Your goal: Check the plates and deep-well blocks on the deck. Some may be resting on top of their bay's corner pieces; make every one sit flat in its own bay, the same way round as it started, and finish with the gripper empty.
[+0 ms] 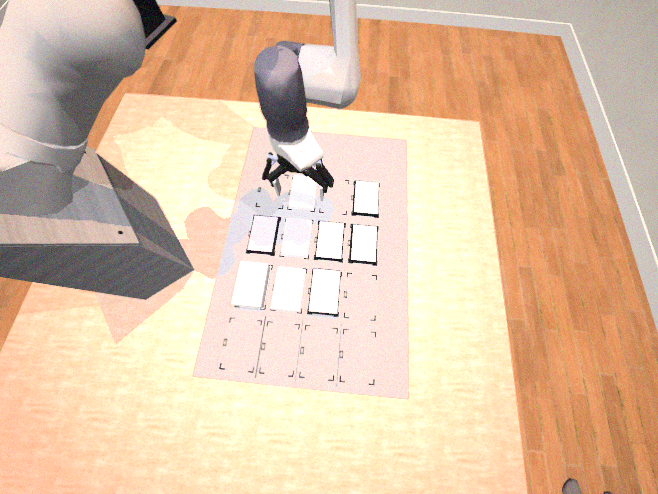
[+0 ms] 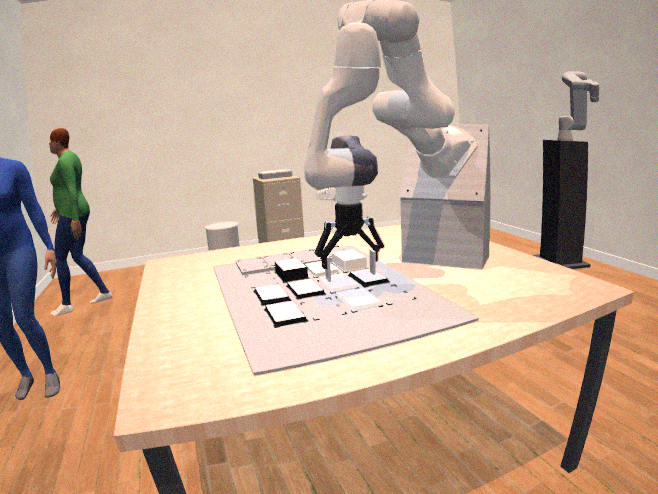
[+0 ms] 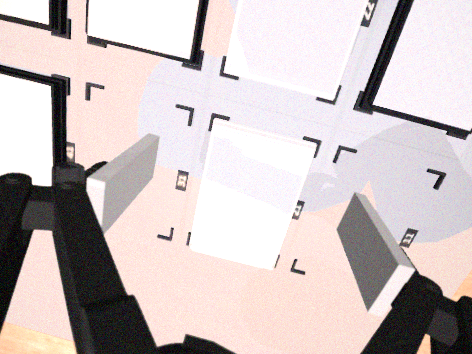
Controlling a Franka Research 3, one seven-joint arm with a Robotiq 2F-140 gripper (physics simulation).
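My gripper [image 1: 299,194] [image 2: 350,275] [image 3: 251,184] is open and empty, its fingers apart on either side of and above a white plate [image 1: 303,202] [image 2: 361,299] [image 3: 245,230] at bay 21. Corner pieces show beside this plate's far corners; its near ones are partly covered, and I cannot tell if it sits flat. Another white plate [image 1: 296,237] [image 3: 295,45] is in bay 22. Black-edged plates [image 1: 263,233] [image 2: 285,312] [image 3: 145,25] stand in several bays. A tall white block [image 1: 251,284] [image 2: 349,258] and a tall black-sided block [image 1: 324,291] [image 2: 290,269] stand in the third row.
The pink deck mat [image 1: 390,159] [image 2: 255,356] lies on the wooden table [image 1: 451,319] [image 2: 175,382]. Unoccupied bays with corner pieces lie on both sides of bay 21 and in the fourth row. The arm's pedestal [image 1: 132,265] [image 2: 443,228] stands beside the mat.
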